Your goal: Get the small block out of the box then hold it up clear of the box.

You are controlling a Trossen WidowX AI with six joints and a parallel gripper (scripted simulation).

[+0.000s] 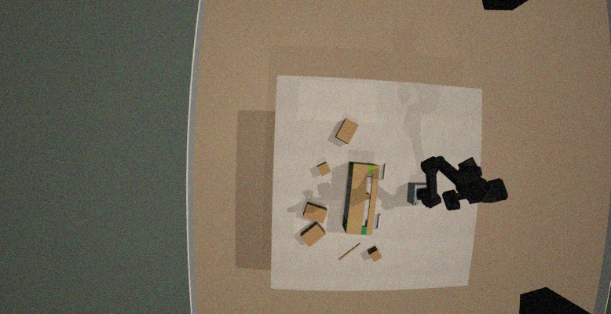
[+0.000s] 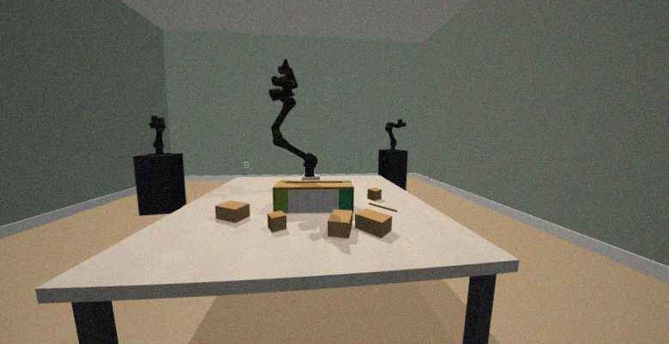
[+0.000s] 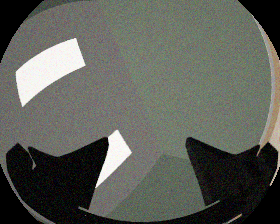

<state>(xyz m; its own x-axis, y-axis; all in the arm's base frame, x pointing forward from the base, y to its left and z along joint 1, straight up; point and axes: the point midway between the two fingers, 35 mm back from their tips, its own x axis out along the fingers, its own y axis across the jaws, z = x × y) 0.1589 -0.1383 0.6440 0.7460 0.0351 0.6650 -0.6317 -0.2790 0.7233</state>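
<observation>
Now: the box 13 cm ahead of my gripper tip, 12 cm to the left of it and 70 cm below it. The rest, counted from my gripper tip: thin stick: 25 cm ahead, 46 cm to the left, 76 cm below.
</observation>
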